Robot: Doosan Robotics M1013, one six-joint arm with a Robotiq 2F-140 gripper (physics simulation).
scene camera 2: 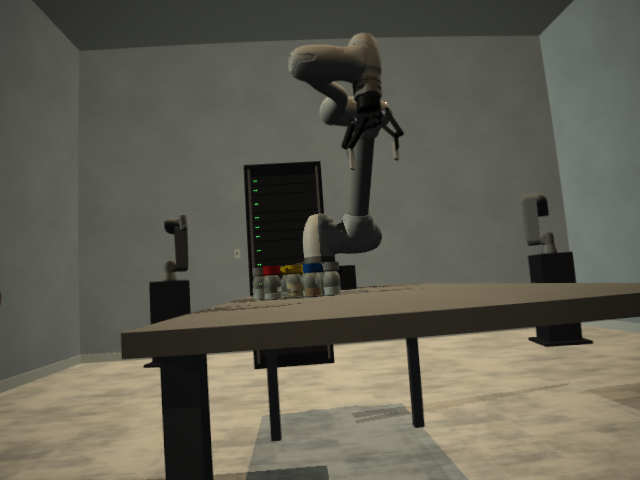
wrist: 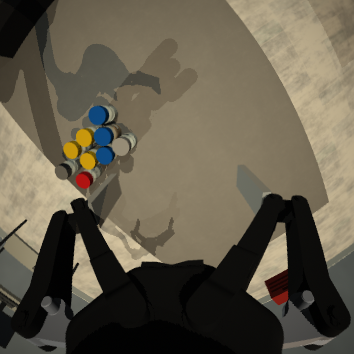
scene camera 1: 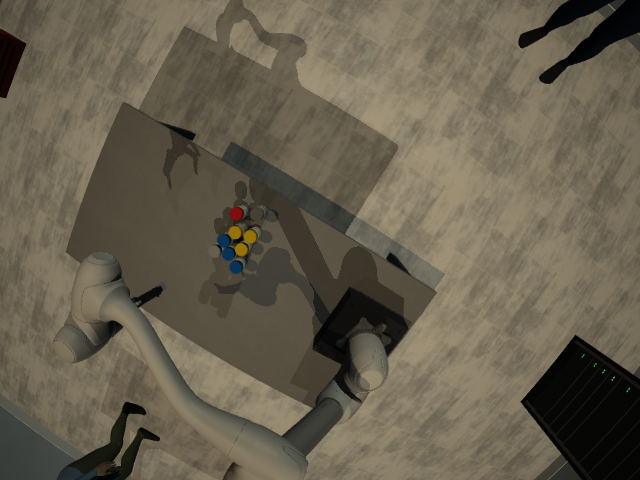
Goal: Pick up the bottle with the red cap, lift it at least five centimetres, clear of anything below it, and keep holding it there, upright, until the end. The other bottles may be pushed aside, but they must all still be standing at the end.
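Places are measured from the arm's base along level axes (x down, y ahead, z right), in metres.
Where they show: gripper, fingertip midpoint: [scene camera 2: 373,164] [wrist: 176,179]; arm's base, origin of the base link: [scene camera 1: 363,341].
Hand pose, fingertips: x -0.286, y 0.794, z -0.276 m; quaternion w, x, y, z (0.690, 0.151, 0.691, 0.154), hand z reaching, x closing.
Observation:
Things, the pixels of their top centre, and the offset from my fingertips. Level surfaces: height alone.
- red-capped bottle, middle of its top: [scene camera 2: 271,266] [wrist: 82,180] [scene camera 1: 235,213] dx +0.289, dy -0.035, dz +0.348 m
- table, its level: dx +0.394 m
- grey-capped bottle, middle of its top: [scene camera 2: 260,267] [wrist: 60,172] [scene camera 1: 256,214] dx +0.289, dy -0.101, dz +0.402 m
- yellow-capped bottle, middle of its top: [scene camera 2: 293,265] [wrist: 87,161] [scene camera 1: 234,232] dx +0.289, dy -0.079, dz +0.284 m
- pale-capped bottle, middle of its top: [wrist: 120,146] [scene camera 2: 330,262] [scene camera 1: 214,251] dx +0.289, dy -0.059, dz +0.161 m
The red-capped bottle [scene camera 1: 236,213] [scene camera 2: 271,270] [wrist: 84,180] stands upright at one end of a tight cluster on the table [scene camera 1: 139,206] [scene camera 2: 413,304] [wrist: 225,110]. Beside it stand a grey-capped bottle [scene camera 1: 257,212] [wrist: 63,171] and a yellow-capped bottle [scene camera 1: 235,232] [wrist: 88,160]. More yellow-capped bottles, several blue-capped ones and a pale-capped bottle [scene camera 1: 214,251] [wrist: 121,146] make up the rest, all upright. My gripper [scene camera 2: 374,159] [wrist: 176,179] is open and empty, high above the table and off to the side of the cluster. In the first scene view the arm partly hides it.
The arm's black base block [scene camera 1: 330,330] stands at one end of the table. A black rack [scene camera 1: 584,408] [scene camera 2: 284,217] with green lights stands on the floor. Two smaller arms on black pedestals [scene camera 2: 169,304] [scene camera 2: 552,268] stand beyond the table.

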